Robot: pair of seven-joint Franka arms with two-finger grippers.
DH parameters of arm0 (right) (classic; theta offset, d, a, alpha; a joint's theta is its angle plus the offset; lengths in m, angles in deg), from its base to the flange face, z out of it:
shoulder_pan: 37.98 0.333 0 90
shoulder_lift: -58.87 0 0 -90
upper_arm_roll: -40.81 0.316 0.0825 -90
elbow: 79.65 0 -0.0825 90
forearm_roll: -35.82 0.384 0 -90
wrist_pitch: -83.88 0 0.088 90
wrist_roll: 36.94 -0.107 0 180
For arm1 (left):
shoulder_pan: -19.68 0.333 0 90
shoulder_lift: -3.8 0 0 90
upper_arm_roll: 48.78 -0.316 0.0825 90
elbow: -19.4 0 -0.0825 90
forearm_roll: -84.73 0.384 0 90
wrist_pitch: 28.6 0 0.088 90
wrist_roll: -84.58 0.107 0 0
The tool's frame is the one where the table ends.
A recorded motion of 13 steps. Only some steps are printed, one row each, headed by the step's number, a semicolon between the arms.
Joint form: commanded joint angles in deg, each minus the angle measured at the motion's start. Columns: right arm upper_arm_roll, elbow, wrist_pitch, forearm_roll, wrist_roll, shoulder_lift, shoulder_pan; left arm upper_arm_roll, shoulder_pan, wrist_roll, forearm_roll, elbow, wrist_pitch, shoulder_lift.
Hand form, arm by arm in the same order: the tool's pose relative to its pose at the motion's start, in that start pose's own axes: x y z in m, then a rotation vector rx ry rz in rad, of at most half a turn. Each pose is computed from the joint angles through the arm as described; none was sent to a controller.
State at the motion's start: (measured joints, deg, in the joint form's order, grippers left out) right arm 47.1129 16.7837 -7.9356 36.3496 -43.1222 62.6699 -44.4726; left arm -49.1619 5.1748 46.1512 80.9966 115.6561 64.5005 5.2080
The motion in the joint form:
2: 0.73 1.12 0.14 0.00 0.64 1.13 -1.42; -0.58 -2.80 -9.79 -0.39 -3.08 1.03 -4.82
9: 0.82 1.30 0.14 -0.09 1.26 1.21 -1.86; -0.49 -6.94 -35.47 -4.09 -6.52 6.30 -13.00
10: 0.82 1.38 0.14 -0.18 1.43 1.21 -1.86; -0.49 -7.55 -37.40 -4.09 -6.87 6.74 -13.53
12: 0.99 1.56 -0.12 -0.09 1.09 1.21 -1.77; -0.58 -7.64 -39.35 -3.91 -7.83 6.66 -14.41
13: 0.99 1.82 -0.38 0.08 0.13 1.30 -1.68; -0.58 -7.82 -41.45 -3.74 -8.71 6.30 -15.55
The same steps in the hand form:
2: -0.0059 0.0062 -0.0008 -0.0033 -0.0022 0.0011; 0.0069 0.0335 0.0209 0.0073 -0.0137 -0.1348
9: -0.0061 0.0096 0.0000 -0.0052 -0.0038 -0.0036; 0.0092 0.0993 0.0717 -0.0238 -0.0603 -0.5257
10: -0.0061 0.0098 0.0006 -0.0069 -0.0051 -0.0066; 0.0069 0.1060 0.0743 -0.0257 -0.0585 -0.5494
12: -0.0060 0.0071 0.0017 -0.0055 -0.0038 -0.0051; 0.0101 0.1091 0.0759 -0.0229 -0.0558 -0.5826
13: -0.0062 0.0060 0.0027 -0.0027 -0.0025 0.0102; 0.0123 0.1134 0.0817 -0.0103 -0.0584 -0.6158

